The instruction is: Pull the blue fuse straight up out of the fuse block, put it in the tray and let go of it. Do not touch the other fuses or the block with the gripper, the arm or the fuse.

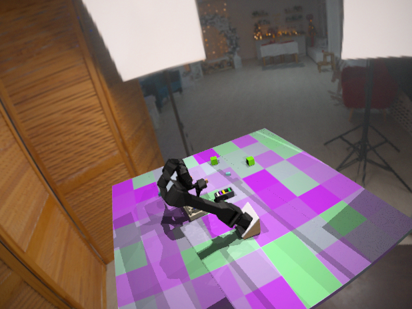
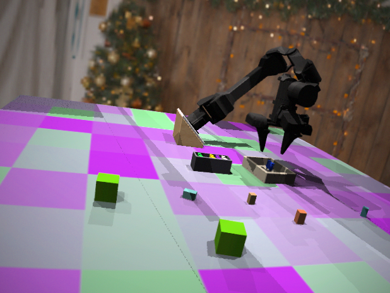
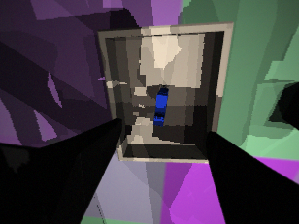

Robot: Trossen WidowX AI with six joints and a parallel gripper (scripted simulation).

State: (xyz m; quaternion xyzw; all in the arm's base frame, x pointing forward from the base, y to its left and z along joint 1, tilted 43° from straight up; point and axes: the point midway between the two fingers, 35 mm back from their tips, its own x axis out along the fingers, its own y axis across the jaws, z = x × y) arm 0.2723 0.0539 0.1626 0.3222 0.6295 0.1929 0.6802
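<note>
My gripper tip is 4 cm above the blue fuse. The rest, counted from my gripper tip: tray (6 cm below).
</note>
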